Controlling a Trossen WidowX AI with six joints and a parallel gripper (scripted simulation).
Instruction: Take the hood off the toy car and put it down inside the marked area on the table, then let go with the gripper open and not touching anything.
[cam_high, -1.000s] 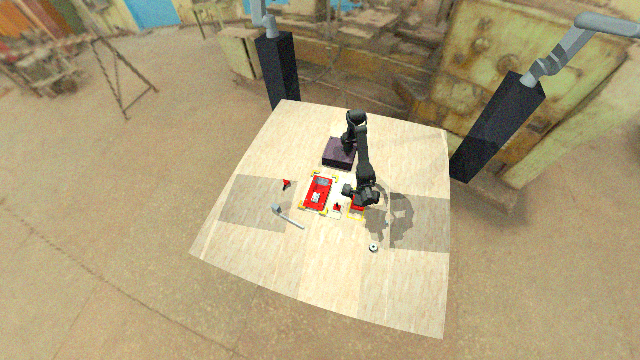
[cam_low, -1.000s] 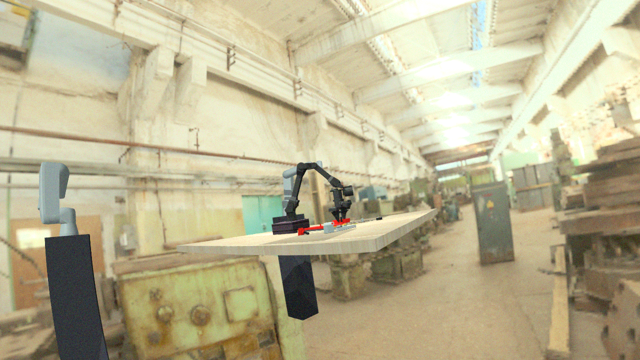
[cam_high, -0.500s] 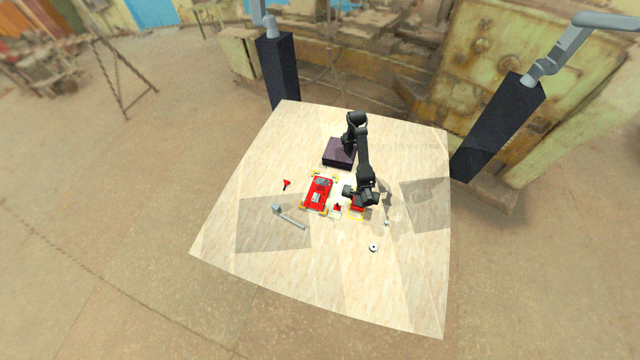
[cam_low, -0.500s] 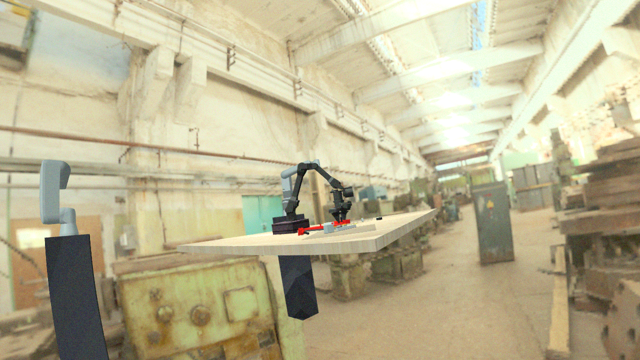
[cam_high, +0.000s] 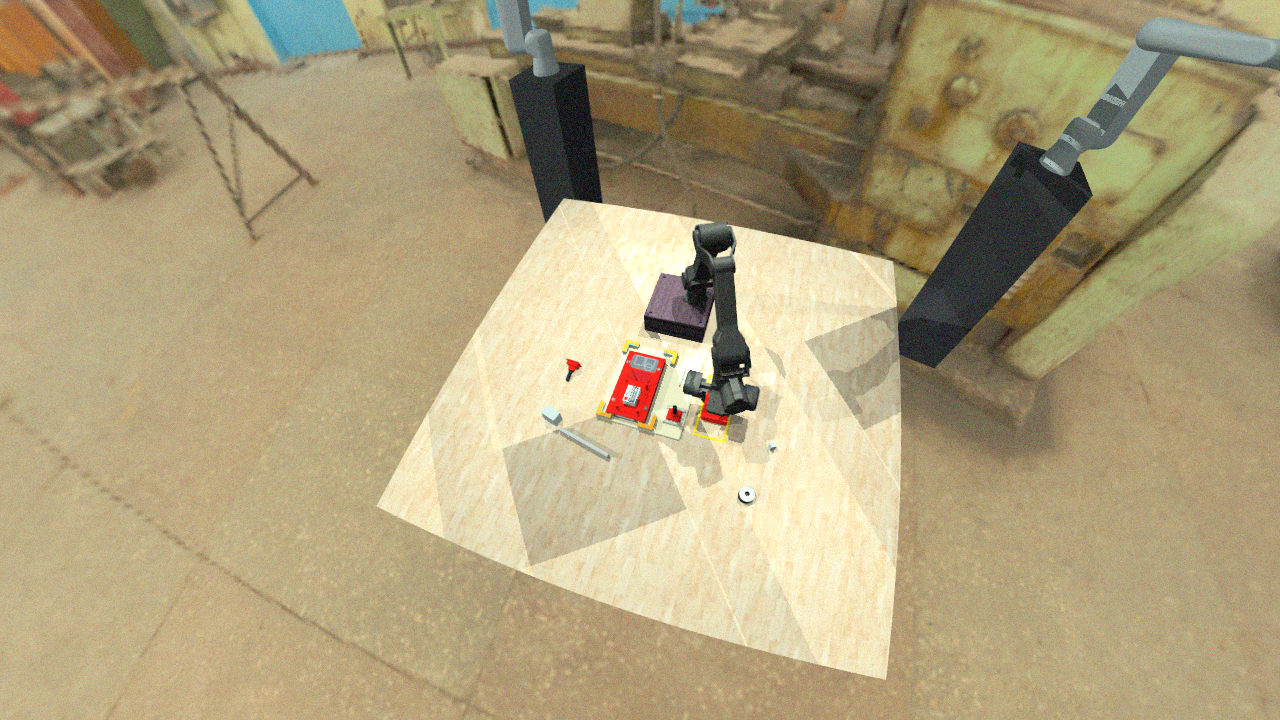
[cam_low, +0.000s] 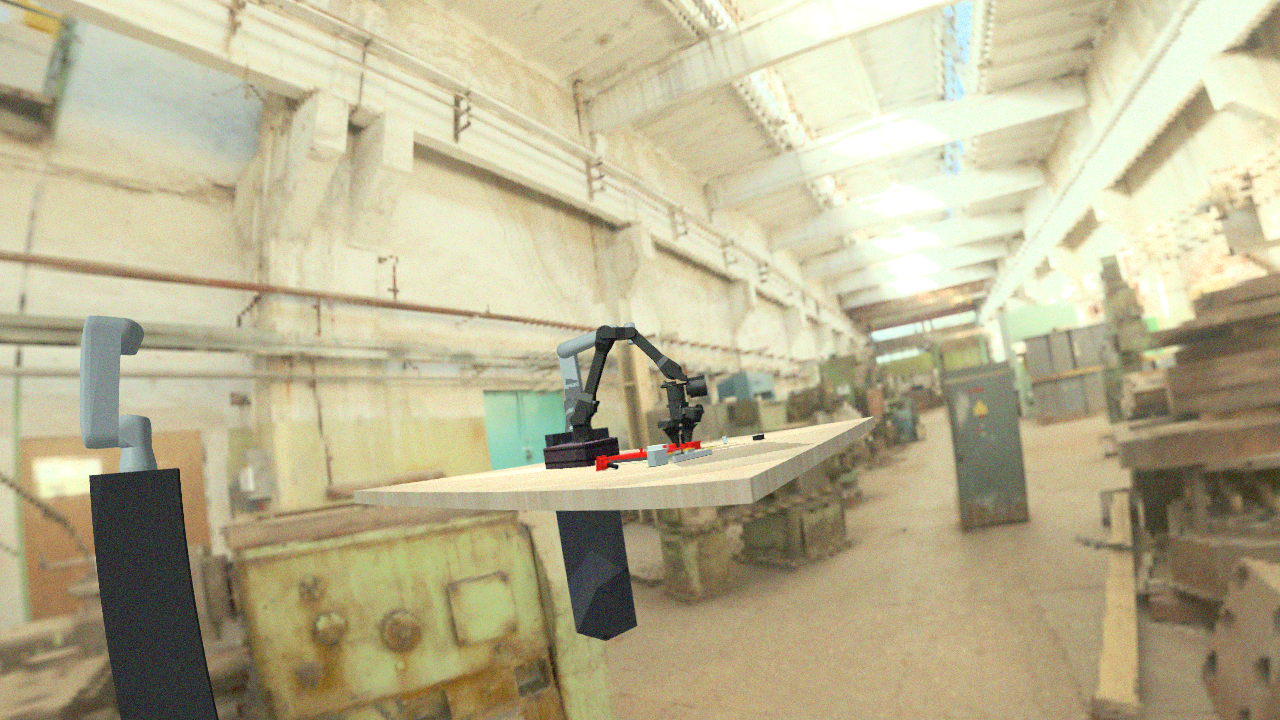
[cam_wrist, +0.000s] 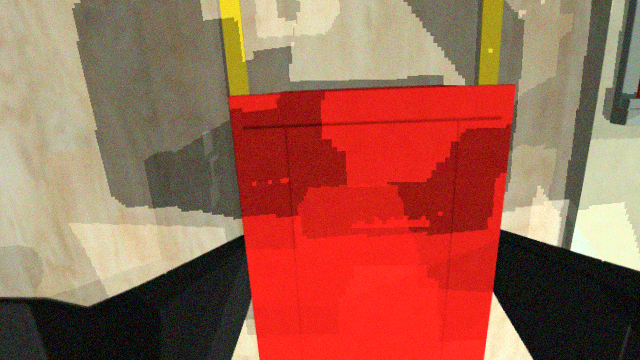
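Right now my gripper tip is right at the red hood. Also, from my gripper tip: small grey piece (50 mm ahead, 170 mm to the left); grey rod (250 mm ahead, 270 mm to the right, 10 mm below).
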